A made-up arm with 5 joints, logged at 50 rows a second.
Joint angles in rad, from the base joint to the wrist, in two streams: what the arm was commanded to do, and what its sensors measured. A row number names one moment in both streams.
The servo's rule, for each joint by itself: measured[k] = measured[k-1] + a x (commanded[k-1-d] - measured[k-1]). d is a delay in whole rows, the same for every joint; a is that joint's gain. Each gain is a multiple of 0.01, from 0.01 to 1. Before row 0 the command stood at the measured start. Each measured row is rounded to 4 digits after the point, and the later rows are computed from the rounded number. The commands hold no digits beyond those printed.
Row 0, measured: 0.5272 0.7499 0.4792 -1.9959 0.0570
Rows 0 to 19, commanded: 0.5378 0.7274 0.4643 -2.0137 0.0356; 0.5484 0.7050 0.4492 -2.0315 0.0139; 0.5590 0.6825 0.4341 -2.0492 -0.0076; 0.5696 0.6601 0.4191 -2.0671 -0.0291; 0.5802 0.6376 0.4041 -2.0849 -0.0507; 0.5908 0.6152 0.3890 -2.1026 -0.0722; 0.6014 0.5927 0.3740 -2.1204 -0.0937; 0.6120 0.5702 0.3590 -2.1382 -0.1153; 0.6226 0.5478 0.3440 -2.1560 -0.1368; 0.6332 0.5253 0.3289 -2.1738 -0.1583; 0.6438 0.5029 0.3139 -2.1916 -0.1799; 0.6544 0.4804 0.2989 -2.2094 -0.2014; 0.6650 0.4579 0.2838 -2.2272 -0.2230; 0.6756 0.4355 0.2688 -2.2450 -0.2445; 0.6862 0.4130 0.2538 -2.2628 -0.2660; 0.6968 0.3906 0.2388 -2.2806 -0.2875; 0.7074 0.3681 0.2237 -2.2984 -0.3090; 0.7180 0.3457 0.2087 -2.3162 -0.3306; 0.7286 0.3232 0.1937 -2.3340 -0.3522; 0.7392 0.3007 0.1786 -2.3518 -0.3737
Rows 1 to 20, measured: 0.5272 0.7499 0.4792 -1.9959 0.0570; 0.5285 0.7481 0.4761 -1.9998 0.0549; 0.5309 0.7447 0.4705 -2.0068 0.0508; 0.5343 0.7397 0.4629 -2.0161 0.0450; 0.5385 0.7333 0.4537 -2.0273 0.0376; 0.5435 0.7256 0.4433 -2.0400 0.0288; 0.5492 0.7168 0.4319 -2.0538 0.0187; 0.5555 0.7069 0.4197 -2.0685 0.0075; 0.5623 0.6960 0.4070 -2.0838 -0.0048; 0.5695 0.6841 0.3938 -2.0997 -0.0180; 0.5771 0.6714 0.3802 -2.1160 -0.0320; 0.5851 0.6579 0.3663 -2.1326 -0.0468; 0.5934 0.6437 0.3521 -2.1495 -0.0623; 0.6020 0.6288 0.3378 -2.1666 -0.0784; 0.6108 0.6133 0.3233 -2.1838 -0.0950; 0.6198 0.5973 0.3087 -2.2012 -0.1121; 0.6290 0.5808 0.2940 -2.2187 -0.1296; 0.6384 0.5638 0.2792 -2.2362 -0.1475; 0.6480 0.5464 0.2644 -2.2538 -0.1658; 0.6577 0.5285 0.2496 -2.2714 -0.1844
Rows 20 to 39, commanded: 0.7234 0.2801 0.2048 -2.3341 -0.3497; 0.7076 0.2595 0.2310 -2.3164 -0.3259; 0.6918 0.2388 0.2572 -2.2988 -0.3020; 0.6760 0.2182 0.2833 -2.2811 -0.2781; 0.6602 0.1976 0.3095 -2.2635 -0.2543; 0.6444 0.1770 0.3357 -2.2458 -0.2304; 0.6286 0.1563 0.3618 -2.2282 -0.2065; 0.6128 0.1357 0.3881 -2.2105 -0.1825; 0.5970 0.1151 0.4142 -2.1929 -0.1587; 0.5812 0.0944 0.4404 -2.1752 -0.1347; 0.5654 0.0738 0.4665 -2.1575 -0.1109; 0.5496 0.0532 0.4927 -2.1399 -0.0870; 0.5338 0.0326 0.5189 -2.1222 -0.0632; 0.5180 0.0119 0.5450 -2.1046 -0.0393; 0.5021 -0.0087 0.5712 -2.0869 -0.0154; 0.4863 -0.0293 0.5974 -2.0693 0.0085; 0.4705 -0.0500 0.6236 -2.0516 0.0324; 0.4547 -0.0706 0.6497 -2.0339 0.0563; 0.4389 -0.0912 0.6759 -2.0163 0.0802; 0.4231 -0.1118 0.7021 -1.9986 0.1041
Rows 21 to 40, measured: 0.6675 0.5103 0.2347 -2.2891 -0.2033; 0.6742 0.4919 0.2284 -2.2990 -0.2179; 0.6782 0.4733 0.2289 -2.3028 -0.2287; 0.6798 0.4545 0.2348 -2.3019 -0.2360; 0.6793 0.4356 0.2450 -2.2973 -0.2402; 0.6770 0.4166 0.2585 -2.2899 -0.2416; 0.6731 0.3974 0.2747 -2.2802 -0.2405; 0.6678 0.3781 0.2930 -2.2688 -0.2371; 0.6612 0.3587 0.3130 -2.2560 -0.2316; 0.6535 0.3392 0.3343 -2.2421 -0.2243; 0.6448 0.3196 0.3566 -2.2274 -0.2153; 0.6353 0.2999 0.3797 -2.2120 -0.2049; 0.6250 0.2802 0.4034 -2.1961 -0.1931; 0.6141 0.2604 0.4277 -2.1798 -0.1801; 0.6026 0.2405 0.4523 -2.1633 -0.1660; 0.5905 0.2206 0.4773 -2.1465 -0.1509; 0.5780 0.2006 0.5025 -2.1295 -0.1350; 0.5651 0.1806 0.5279 -2.1124 -0.1183; 0.5519 0.1605 0.5535 -2.0951 -0.1008; 0.5383 0.1404 0.5792 -2.0778 -0.0827
